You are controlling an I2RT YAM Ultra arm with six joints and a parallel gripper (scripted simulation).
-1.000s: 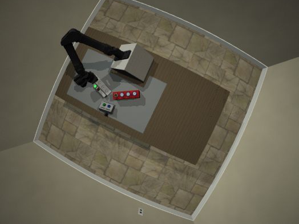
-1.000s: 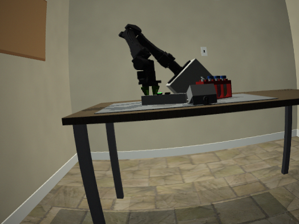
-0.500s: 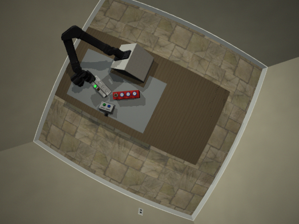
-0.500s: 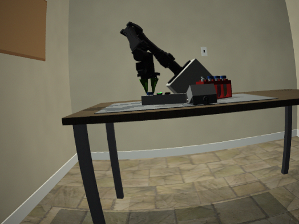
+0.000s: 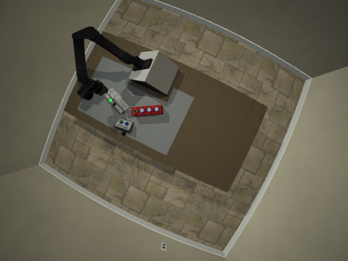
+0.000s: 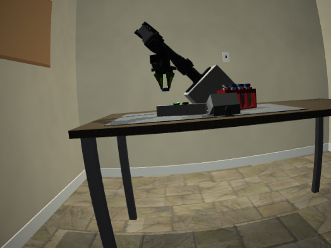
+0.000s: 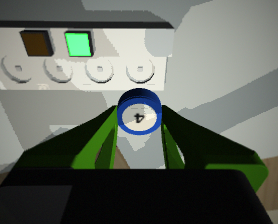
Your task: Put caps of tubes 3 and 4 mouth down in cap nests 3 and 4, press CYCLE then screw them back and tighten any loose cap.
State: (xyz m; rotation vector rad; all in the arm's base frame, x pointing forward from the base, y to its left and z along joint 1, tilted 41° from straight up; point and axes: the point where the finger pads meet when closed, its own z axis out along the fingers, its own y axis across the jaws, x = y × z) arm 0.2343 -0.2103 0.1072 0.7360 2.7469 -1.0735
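Right now my hand is 60 mm short of the cap 3, 310 mm to the right of it and 10 mm above it. Round my hand: blue key: 190 mm ahead, 220 mm to the left, 60 mm below; then cap 4: 10 mm below; then green key: 190 mm ahead, 170 mm to the left, 60 mm below.
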